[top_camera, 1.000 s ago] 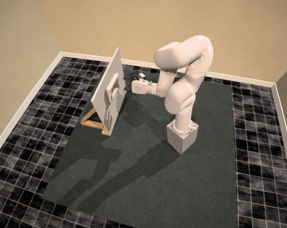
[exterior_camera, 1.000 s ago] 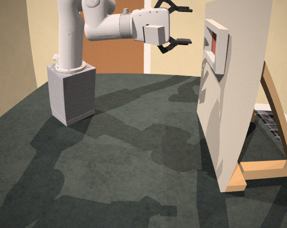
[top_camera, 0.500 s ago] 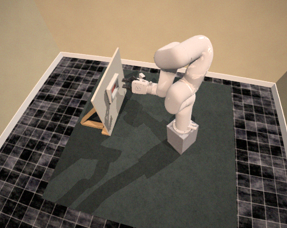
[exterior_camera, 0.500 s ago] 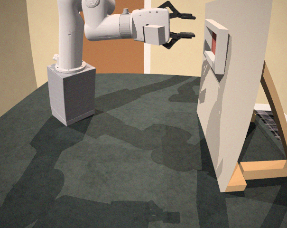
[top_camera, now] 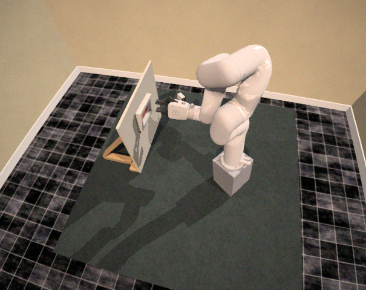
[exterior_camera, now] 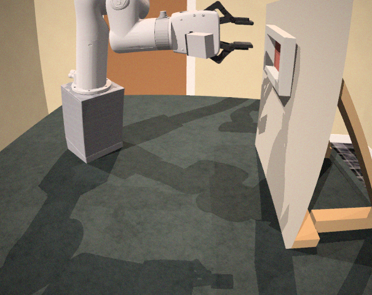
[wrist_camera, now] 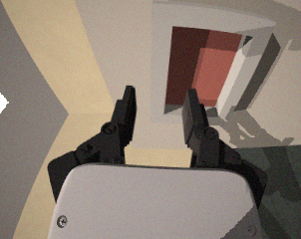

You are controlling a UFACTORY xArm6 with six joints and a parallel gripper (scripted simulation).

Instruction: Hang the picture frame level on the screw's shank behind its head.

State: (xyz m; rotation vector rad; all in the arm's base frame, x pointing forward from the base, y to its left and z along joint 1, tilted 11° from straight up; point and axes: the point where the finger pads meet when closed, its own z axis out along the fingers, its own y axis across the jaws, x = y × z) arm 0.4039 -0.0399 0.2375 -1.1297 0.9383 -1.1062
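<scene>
Now: hand 9 cm short of the picture frame, 4 cm to the right of it and 5 cm above it. Also, from my hand: pale wall board 11 cm ahead, 3 cm to the left, 14 cm below.
</scene>
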